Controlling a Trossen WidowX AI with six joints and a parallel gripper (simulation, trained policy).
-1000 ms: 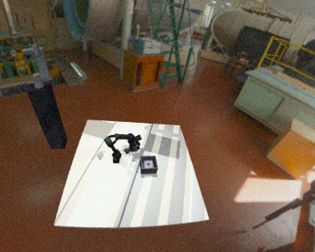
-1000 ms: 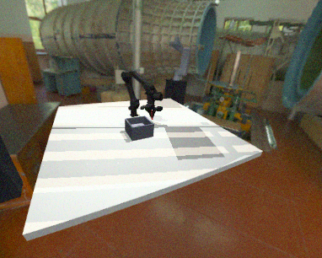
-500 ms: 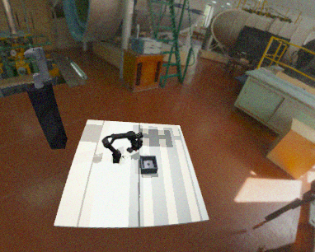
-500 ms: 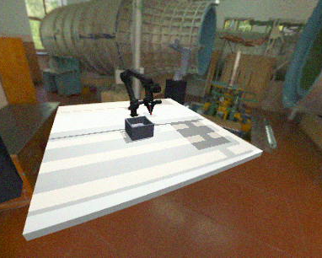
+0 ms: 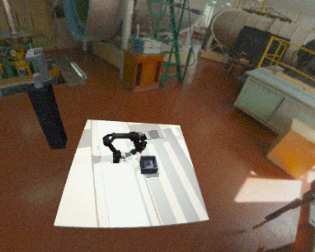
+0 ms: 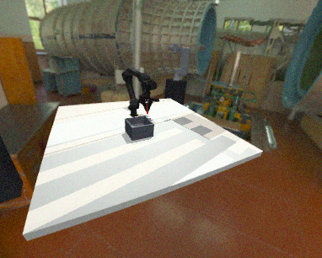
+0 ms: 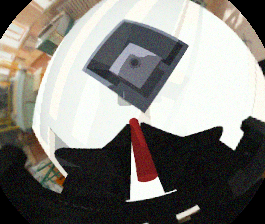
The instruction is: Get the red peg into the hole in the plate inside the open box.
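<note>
Right now the pale plate is 70 mm ahead of my gripper tip, 100 mm to the right of it and 80 mm below it. From my gripper tip the other things lie so: dark box 70 mm ahead, 100 mm to the right, 100 mm below; red peg 10 mm behind, 10 mm to the left, 20 mm above.
</note>
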